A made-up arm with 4 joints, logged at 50 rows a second.
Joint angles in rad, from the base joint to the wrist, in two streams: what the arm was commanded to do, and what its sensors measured. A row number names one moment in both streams.
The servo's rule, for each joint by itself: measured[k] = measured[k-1] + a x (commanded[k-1-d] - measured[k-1]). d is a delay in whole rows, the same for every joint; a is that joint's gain. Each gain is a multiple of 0.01, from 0.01 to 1. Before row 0 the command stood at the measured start. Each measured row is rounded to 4 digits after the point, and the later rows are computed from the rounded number. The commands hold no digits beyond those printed.
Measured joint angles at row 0:
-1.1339 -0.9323 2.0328 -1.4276
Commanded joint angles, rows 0 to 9:
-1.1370 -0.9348 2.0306 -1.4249
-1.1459 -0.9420 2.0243 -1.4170
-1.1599 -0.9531 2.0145 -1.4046
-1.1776 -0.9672 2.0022 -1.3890
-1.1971 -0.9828 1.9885 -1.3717
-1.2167 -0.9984 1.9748 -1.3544
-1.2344 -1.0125 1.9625 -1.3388
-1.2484 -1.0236 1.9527 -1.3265
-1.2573 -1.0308 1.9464 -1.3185
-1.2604 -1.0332 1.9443 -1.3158
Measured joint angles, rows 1 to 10:
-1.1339 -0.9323 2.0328 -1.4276
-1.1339 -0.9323 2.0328 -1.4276
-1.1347 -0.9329 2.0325 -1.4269
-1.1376 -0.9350 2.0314 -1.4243
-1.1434 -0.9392 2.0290 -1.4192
-1.1523 -0.9456 2.0252 -1.4113
-1.1639 -0.9542 2.0201 -1.4010
-1.1776 -0.9644 2.0138 -1.3889
-1.1924 -0.9755 2.0066 -1.3759
-1.2070 -0.9866 1.9991 -1.3631
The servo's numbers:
d 2
a 0.26 0.23 0.14 0.26

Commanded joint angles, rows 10 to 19:
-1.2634 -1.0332 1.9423 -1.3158
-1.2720 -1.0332 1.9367 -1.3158
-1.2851 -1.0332 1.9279 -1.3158
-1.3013 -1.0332 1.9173 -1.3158
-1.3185 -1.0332 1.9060 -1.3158
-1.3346 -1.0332 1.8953 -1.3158
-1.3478 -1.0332 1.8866 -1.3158
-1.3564 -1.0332 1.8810 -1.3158
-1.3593 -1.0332 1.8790 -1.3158
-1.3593 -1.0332 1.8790 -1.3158
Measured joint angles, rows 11 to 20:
-1.2201 -0.9968 1.9917 -1.3515
-1.2306 -1.0052 1.9851 -1.3422
-1.2391 -1.0116 1.9791 -1.3353
-1.2477 -1.0166 1.9732 -1.3302
-1.2574 -1.0204 1.9669 -1.3265
-1.2688 -1.0233 1.9600 -1.3237
-1.2817 -1.0256 1.9524 -1.3216
-1.2955 -1.0273 1.9444 -1.3201
-1.3091 -1.0287 1.9363 -1.3190
-1.3214 -1.0297 1.9286 -1.3182

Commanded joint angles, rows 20 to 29:
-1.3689 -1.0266 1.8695 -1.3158
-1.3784 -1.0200 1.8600 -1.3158
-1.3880 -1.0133 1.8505 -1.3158
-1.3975 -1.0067 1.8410 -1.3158
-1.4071 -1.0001 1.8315 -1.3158
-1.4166 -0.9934 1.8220 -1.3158
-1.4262 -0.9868 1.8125 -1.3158
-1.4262 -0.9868 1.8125 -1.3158
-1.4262 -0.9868 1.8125 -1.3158
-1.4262 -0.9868 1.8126 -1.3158
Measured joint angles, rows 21 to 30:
-1.3313 -1.0305 1.9217 -1.3176
-1.3386 -1.0311 1.9157 -1.3171
-1.3465 -1.0301 1.9092 -1.3168
-1.3548 -1.0278 1.9023 -1.3165
-1.3634 -1.0245 1.8950 -1.3163
-1.3723 -1.0204 1.8874 -1.3162
-1.3813 -1.0157 1.8796 -1.3161
-1.3905 -1.0106 1.8715 -1.3160
-1.3998 -1.0051 1.8632 -1.3159
-1.4067 -1.0009 1.8561 -1.3159

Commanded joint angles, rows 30 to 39:
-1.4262 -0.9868 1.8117 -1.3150
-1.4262 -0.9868 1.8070 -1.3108
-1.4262 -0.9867 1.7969 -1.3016
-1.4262 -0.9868 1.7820 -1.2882
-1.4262 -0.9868 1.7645 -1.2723
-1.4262 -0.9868 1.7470 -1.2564
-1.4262 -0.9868 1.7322 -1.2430
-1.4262 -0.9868 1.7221 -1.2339
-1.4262 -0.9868 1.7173 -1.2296
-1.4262 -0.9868 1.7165 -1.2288
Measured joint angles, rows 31 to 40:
-1.4118 -0.9977 1.8500 -1.3159
-1.4155 -0.9952 1.8448 -1.3159
-1.4183 -0.9933 1.8402 -1.3157
-1.4204 -0.9918 1.8356 -1.3144
-1.4219 -0.9906 1.8302 -1.3111
-1.4230 -0.9897 1.8235 -1.3051
-1.4238 -0.9890 1.8152 -1.2966
-1.4244 -0.9885 1.8057 -1.2861
-1.4249 -0.9881 1.7954 -1.2749
-1.4252 -0.9878 1.7851 -1.2642

